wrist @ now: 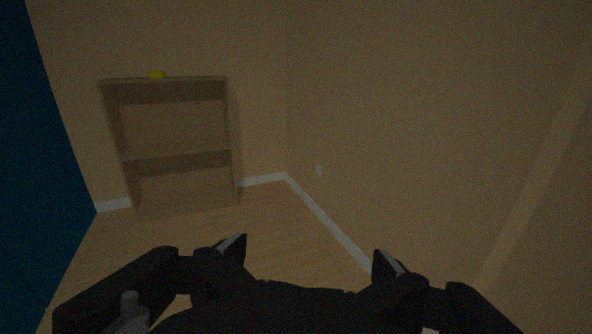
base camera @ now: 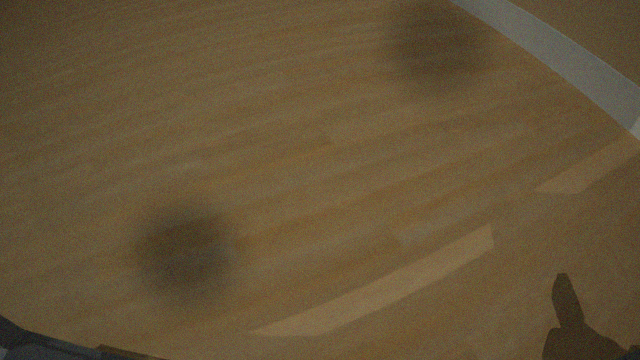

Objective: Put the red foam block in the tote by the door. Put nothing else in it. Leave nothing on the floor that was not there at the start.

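Places are measured from the arm's base along level axes (x ahead, y left, z up), in centimetres.
Where they show: gripper, between the fingertips: (wrist: 308, 255).
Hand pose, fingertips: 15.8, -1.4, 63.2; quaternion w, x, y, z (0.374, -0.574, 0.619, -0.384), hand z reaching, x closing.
Note:
After its pixels a point has its place, as x, y, z.
My gripper (wrist: 308, 255) @[15.8, -1.4, 63.2] is open in the wrist view, its two dark fingertips wide apart with nothing between them. It points out over the floor toward a room corner. The red foam block does not show in either view. The tote and the door do not show in either view.
A wooden shelf unit (wrist: 230, 120) @[169.7, 56.8, 35.7] stands against the far wall, left of the corner, with a small yellow thing (wrist: 157, 74) @[156.4, 100.5, 68.7] on its top. A dark blue surface (wrist: 30, 175) @[94.6, 147.6, 21.1] fills the left edge. A pale baseboard (base camera: 565, 55) @[81.5, -54.6, -34.5] (wrist: 325, 220) @[148.9, -18.6, -34.8] runs along the wall.

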